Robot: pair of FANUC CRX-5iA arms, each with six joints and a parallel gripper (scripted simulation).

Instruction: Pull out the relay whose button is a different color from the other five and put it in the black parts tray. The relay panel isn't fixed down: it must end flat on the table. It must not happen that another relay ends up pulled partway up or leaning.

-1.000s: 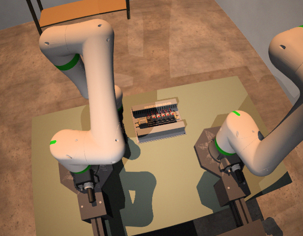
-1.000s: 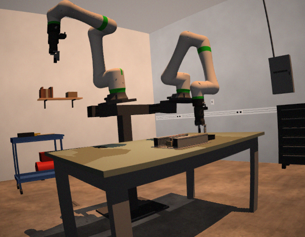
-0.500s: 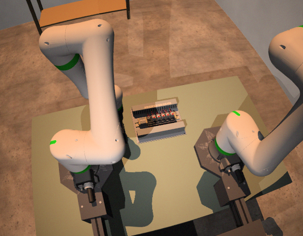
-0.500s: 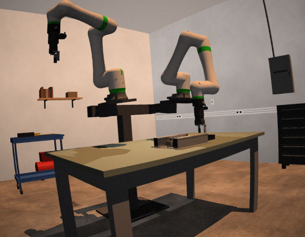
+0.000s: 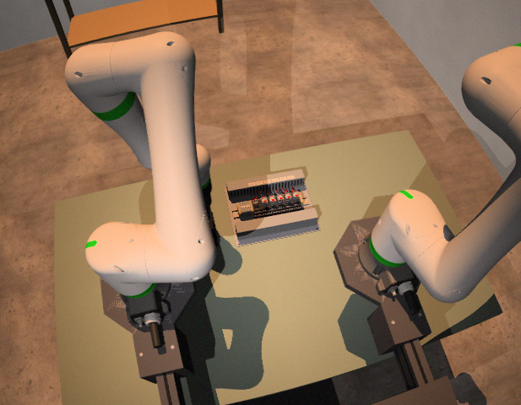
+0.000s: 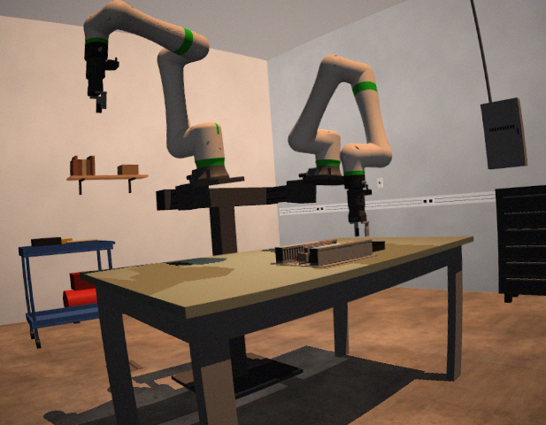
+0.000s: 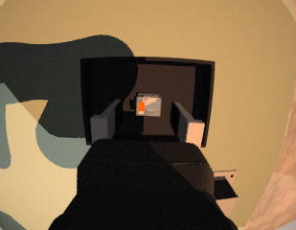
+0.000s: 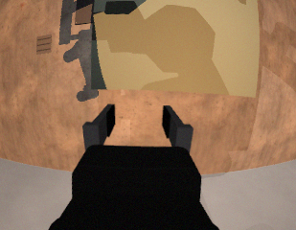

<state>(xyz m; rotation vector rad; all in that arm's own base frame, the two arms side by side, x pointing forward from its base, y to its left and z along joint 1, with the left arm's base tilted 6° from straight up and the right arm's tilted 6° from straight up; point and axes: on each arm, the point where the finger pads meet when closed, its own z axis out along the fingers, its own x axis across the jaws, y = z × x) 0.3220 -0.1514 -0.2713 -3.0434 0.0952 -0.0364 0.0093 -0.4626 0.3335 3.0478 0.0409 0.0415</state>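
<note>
My left hand is 60 mm above the black parts tray. From my left hand the other things lie so: relay panel 70 mm ahead, 280 mm to the right, 50 mm below.
</note>
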